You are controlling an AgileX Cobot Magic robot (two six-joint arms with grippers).
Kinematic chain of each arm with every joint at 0, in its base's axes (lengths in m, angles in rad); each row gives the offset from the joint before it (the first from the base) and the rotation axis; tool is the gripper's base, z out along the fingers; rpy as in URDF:
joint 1: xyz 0 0 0.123 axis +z
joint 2: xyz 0 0 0 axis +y
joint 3: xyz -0.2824 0 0.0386 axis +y
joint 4: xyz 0.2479 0 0.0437 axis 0.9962 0 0.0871
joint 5: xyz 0 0 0 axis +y
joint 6: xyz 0.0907 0 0.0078 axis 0.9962 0 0.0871
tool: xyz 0 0 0 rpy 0 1.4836 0
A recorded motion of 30 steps. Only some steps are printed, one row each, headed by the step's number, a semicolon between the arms.
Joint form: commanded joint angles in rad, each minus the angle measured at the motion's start. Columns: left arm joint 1, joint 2, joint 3, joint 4, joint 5, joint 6; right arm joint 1, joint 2, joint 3, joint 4, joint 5, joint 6.
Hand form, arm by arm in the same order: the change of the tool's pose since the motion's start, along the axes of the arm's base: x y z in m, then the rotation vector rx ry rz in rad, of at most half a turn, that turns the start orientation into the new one. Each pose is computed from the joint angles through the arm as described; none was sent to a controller.
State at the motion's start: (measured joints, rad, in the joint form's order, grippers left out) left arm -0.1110 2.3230 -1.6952 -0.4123 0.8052 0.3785; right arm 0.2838 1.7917 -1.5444 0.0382 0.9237 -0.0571
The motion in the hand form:
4: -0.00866 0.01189 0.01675 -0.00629 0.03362 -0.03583; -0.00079 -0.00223 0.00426 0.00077 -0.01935 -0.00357
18: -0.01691 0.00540 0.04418 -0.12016 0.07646 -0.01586; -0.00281 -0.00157 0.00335 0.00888 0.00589 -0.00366
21: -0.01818 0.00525 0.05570 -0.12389 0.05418 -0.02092; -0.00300 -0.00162 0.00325 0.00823 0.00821 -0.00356
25: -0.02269 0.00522 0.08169 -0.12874 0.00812 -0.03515; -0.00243 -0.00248 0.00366 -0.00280 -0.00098 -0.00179
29: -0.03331 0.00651 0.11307 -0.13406 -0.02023 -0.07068; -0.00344 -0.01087 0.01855 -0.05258 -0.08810 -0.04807
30: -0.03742 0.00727 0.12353 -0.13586 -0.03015 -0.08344; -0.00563 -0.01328 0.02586 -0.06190 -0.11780 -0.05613
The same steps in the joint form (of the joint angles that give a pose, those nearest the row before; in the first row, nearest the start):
4: 0.0282 -0.0491 0.0204 -0.0030 0.0806 0.0406; -0.0040 -0.0114 0.0021 -0.0046 -0.0095 -0.0001
18: 0.0330 -0.1042 0.0204 -0.1090 0.1792 0.0329; -0.0040 -0.0114 0.0021 0.0110 0.0126 -0.0017
21: 0.0330 -0.1297 0.0204 -0.1111 0.1837 0.0357; -0.0040 -0.0114 0.0021 0.0110 0.0150 -0.0017
25: 0.0330 -0.1879 0.0204 -0.1112 0.1989 0.0405; -0.0040 -0.0120 0.0021 -0.0023 0.0098 -0.0017
29: 0.0366 -0.2608 0.0204 -0.1087 0.2534 0.0527; -0.0040 -0.0459 0.0021 -0.1104 -0.0253 0.0689
30: 0.0386 -0.2855 0.0204 -0.1087 0.2724 0.0585; -0.0040 -0.0635 0.0020 -0.1352 -0.0327 0.0819

